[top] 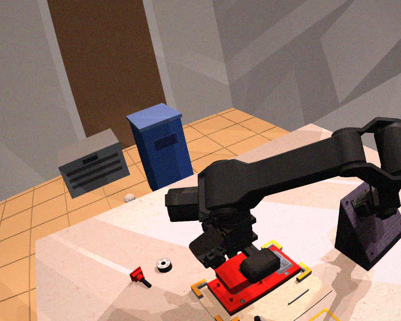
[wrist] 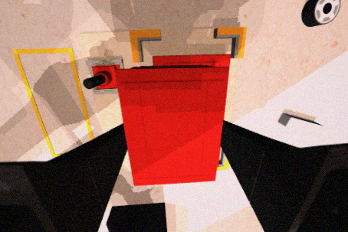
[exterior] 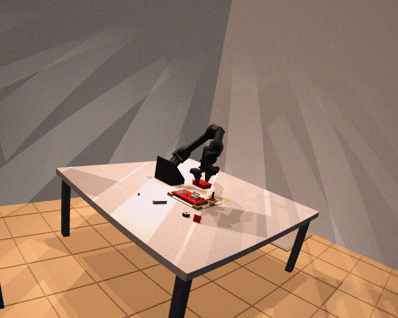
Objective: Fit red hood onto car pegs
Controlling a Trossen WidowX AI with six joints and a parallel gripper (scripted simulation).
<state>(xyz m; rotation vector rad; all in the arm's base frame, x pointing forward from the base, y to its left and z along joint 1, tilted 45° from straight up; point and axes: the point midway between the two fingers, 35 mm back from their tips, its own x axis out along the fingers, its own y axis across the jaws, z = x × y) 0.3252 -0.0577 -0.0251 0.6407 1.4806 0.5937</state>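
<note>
Now: the grey engine block 90 mm below my gripper tip and 30 mm to the right of it. The rest, counted from my gripper tip: white bar (250 mm to the right, 100 mm below, 70 mm behind); black-and-white wheel (220 mm to the right, 110 mm ahead, 100 mm below); red hood (10 mm above).
</note>
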